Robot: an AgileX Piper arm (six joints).
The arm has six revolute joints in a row. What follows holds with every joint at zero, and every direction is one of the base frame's.
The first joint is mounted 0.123 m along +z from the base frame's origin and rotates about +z.
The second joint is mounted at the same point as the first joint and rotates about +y.
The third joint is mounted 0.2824 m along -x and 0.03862 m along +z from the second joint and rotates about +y.
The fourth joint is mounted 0.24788 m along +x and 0.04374 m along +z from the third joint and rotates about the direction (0.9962, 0, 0.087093).
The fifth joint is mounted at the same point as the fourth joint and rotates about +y.
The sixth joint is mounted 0.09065 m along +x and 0.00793 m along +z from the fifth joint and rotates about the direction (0.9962, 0, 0.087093).
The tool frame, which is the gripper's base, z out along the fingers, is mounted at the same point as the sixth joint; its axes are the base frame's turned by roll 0, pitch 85.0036 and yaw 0 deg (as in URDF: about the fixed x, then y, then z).
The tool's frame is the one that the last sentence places.
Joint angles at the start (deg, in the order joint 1, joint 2, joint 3, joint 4, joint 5, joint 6):
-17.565 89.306 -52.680 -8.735 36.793 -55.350
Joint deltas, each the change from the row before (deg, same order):
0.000 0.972 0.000 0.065 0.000 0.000
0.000 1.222 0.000 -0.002 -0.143 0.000
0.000 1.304 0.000 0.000 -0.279 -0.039
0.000 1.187 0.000 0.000 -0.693 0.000
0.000 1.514 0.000 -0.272 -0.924 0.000
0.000 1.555 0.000 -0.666 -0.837 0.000
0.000 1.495 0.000 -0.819 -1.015 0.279
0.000 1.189 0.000 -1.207 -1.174 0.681
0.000 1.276 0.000 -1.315 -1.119 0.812
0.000 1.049 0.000 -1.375 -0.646 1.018
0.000 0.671 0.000 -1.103 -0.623 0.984
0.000 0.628 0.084 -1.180 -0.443 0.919
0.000 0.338 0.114 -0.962 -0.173 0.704
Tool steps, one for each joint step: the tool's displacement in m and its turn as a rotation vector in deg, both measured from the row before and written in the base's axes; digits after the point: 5 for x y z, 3 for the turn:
0.00136 -0.00037 -0.00501 0.346 0.910 -0.035
0.00179 -0.00054 -0.00624 0.336 1.027 0.019
0.00196 -0.00057 -0.00665 0.322 0.980 0.071
0.00232 -0.00059 -0.00589 0.210 0.460 0.085
0.00280 -0.00095 -0.00755 0.056 0.613 0.277
0.00245 -0.00121 -0.00785 -0.196 0.827 0.521
0.00247 -0.00127 -0.00752 -0.270 0.577 0.397
0.00232 -0.00147 -0.00582 -0.545 0.138 0.319
0.00218 -0.00146 -0.00636 -0.518 0.262 0.294
0.00126 -0.00130 -0.00534 -0.479 0.467 0.094
0.00108 -0.00099 -0.00332 -0.393 0.066 -0.046
0.00041 -0.00087 -0.00346 -0.412 0.301 0.053
-0.00020 -0.00060 -0.00209 -0.360 0.310 0.058

